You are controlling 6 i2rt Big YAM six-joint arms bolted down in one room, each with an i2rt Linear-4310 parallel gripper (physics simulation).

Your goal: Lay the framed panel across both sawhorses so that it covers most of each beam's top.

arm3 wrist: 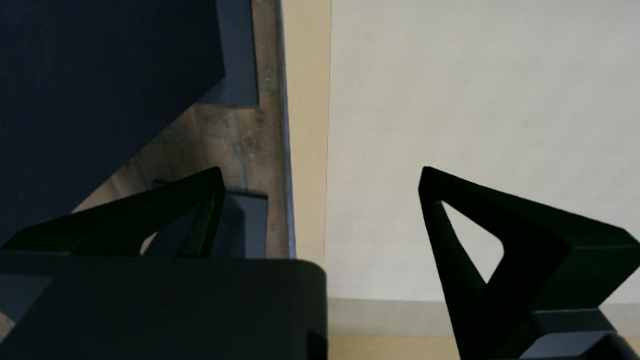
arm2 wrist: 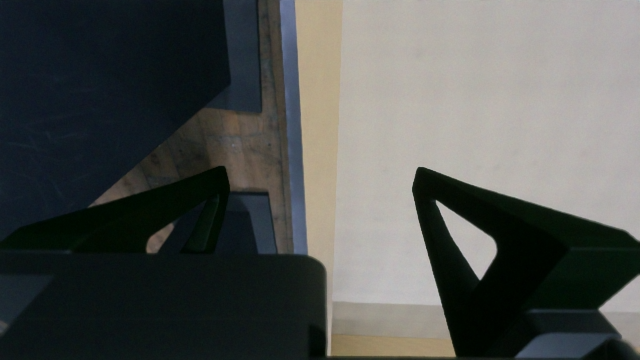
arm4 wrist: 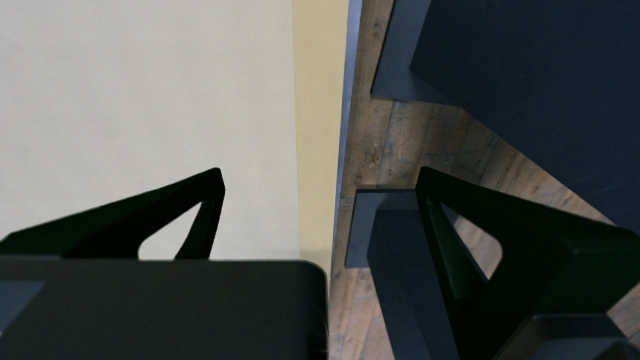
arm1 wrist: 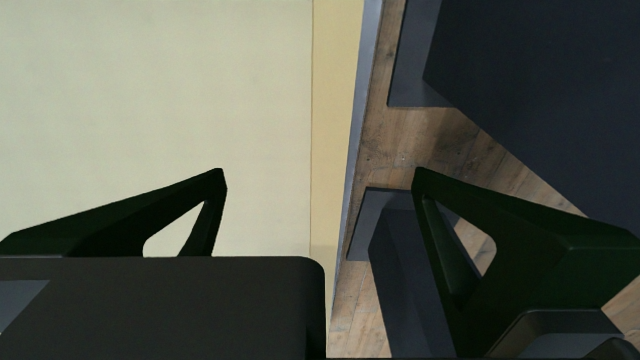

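Note:
The framed panel (arm1 wrist: 150, 100) (arm2 wrist: 490, 100) (arm3 wrist: 475, 100) (arm4 wrist: 150, 100) has a pale face, a tan border and a thin blue-grey outer edge. My arm1 gripper (arm1 wrist: 320, 175), arm2 gripper (arm2 wrist: 321, 175), arm3 gripper (arm3 wrist: 322, 175) and arm4 gripper (arm4 wrist: 320, 175) are open. In each view the two fingertips stand wide apart, one on either side of the panel's border. I cannot tell their height relative to the panel. No sawhorse can be made out. The arm5 and arm6 grippers do not show.
Wooden floor (arm1 wrist: 415, 130) (arm2 wrist: 250, 135) (arm3 wrist: 225, 135) (arm4 wrist: 400, 130) shows beside the panel's edge. Large dark blocks (arm1 wrist: 550, 75) (arm2 wrist: 100, 75) (arm3 wrist: 100, 75) (arm4 wrist: 540, 75) and flat dark grey plates (arm1 wrist: 410, 70) (arm2 wrist: 245, 60) (arm3 wrist: 240, 60) (arm4 wrist: 395, 65) stand close outside that edge.

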